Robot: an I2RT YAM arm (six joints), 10 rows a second.
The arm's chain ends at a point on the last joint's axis. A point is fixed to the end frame.
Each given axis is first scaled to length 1.
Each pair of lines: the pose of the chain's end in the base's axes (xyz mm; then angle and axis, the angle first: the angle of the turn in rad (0 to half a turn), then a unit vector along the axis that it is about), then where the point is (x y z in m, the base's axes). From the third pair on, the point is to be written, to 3 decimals.
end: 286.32 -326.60 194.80 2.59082 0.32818 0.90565 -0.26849
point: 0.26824 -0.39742 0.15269
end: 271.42 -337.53 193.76 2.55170 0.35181 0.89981 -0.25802
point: 0.25388 -0.40726 0.14965
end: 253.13 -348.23 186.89 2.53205 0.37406 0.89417 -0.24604
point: 0.235 -0.416 0.141
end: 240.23 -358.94 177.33 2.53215 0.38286 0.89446 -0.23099
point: 0.223 -0.426 0.129
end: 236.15 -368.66 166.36 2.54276 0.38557 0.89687 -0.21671
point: 0.219 -0.434 0.116
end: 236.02 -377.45 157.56 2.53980 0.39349 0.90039 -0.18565
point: 0.221 -0.440 0.103
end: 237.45 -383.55 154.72 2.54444 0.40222 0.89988 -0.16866
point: 0.222 -0.444 0.098
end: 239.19 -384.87 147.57 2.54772 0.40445 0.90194 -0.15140
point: 0.225 -0.444 0.089
